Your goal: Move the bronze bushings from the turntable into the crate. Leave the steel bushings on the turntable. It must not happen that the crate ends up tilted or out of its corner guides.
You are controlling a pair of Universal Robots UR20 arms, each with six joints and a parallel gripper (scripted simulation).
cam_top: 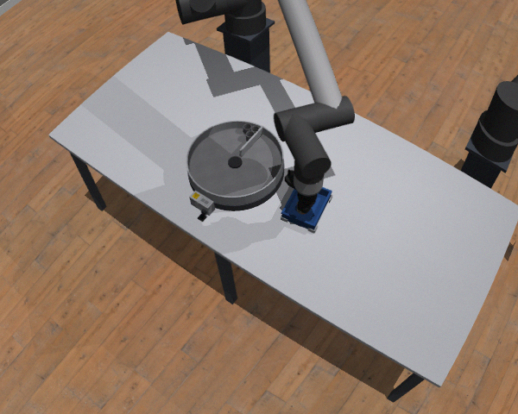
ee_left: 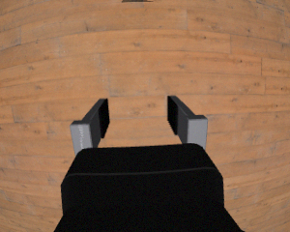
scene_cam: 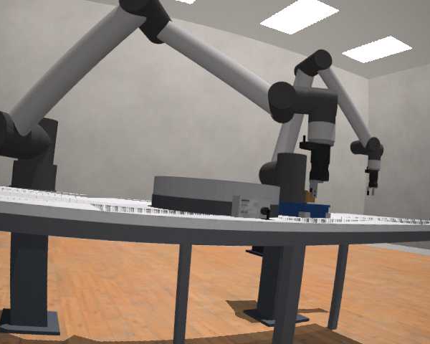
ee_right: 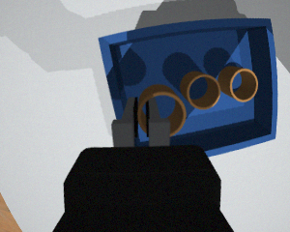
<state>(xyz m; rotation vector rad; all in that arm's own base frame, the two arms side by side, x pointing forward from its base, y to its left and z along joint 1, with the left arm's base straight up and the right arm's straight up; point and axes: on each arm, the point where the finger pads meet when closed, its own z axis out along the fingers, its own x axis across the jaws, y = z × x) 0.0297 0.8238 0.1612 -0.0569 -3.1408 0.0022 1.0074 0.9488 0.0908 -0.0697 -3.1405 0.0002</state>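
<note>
My right hand is 60 mm past the blue crate, 10 mm to the left of it and 70 mm above it.
</note>
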